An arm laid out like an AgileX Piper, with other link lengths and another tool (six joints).
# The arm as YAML. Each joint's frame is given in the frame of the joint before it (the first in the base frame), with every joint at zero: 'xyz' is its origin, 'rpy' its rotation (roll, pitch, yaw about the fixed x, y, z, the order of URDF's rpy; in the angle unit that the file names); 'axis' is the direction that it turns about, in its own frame. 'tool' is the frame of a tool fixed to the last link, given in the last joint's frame.
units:
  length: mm
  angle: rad
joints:
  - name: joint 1
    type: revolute
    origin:
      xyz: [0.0, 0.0, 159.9]
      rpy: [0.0, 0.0, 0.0]
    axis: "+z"
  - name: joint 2
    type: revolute
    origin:
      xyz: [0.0, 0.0, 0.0]
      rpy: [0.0, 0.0, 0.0]
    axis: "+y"
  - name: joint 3
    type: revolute
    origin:
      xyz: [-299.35, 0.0, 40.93]
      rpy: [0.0, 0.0, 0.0]
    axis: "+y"
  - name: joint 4
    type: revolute
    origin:
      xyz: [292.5, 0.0, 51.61]
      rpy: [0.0, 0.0, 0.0]
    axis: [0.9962, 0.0, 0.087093]
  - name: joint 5
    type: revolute
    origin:
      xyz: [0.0, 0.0, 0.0]
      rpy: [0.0, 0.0, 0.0]
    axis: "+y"
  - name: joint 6
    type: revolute
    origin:
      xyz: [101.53, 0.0, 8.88]
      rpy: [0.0, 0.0, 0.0]
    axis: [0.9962, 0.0, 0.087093]
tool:
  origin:
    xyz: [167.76, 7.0, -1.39]
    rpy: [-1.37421, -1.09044, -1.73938]
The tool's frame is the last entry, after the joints.
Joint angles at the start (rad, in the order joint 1, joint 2, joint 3, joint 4, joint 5, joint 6):
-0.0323, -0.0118, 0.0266, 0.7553, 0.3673, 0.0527
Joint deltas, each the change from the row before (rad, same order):
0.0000, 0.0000, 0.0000, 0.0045, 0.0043, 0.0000
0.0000, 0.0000, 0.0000, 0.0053, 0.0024, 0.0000
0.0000, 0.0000, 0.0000, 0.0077, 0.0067, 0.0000
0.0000, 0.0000, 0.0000, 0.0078, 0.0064, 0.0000
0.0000, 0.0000, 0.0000, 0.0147, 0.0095, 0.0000
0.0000, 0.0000, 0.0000, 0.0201, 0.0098, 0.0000
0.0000, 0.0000, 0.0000, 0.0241, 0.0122, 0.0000
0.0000, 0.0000, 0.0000, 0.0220, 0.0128, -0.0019
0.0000, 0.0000, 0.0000, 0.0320, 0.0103, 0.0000
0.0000, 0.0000, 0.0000, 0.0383, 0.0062, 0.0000
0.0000, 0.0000, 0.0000, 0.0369, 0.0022, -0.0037
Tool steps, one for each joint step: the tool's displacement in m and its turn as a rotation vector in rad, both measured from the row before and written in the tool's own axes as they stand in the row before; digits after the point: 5 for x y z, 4 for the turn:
-0.00122, 0.00013, -0.00008, -0.0008, -0.0045, 0.0042
-0.00082, -0.00021, -0.00005, 0.0005, -0.0030, 0.0050
-0.00195, 0.00011, -0.00013, -0.0009, -0.0072, 0.0072
-0.00189, 0.00005, -0.00013, -0.0007, -0.0070, 0.0073
-0.00298, -0.00028, -0.00021, 0.0001, -0.0109, 0.0137
-0.00335, -0.00086, -0.00023, 0.0019, -0.0123, 0.0186
-0.00415, -0.00103, -0.00029, 0.0022, -0.0152, 0.0222
-0.00421, -0.00074, -0.00030, 0.0014, -0.0155, 0.0183
-0.00421, -0.00233, -0.00029, 0.0066, -0.0155, 0.0291
-0.00363, -0.00367, -0.00025, 0.0112, -0.0134, 0.0347
-0.00263, -0.00399, -0.00017, 0.0128, -0.0097, 0.0296

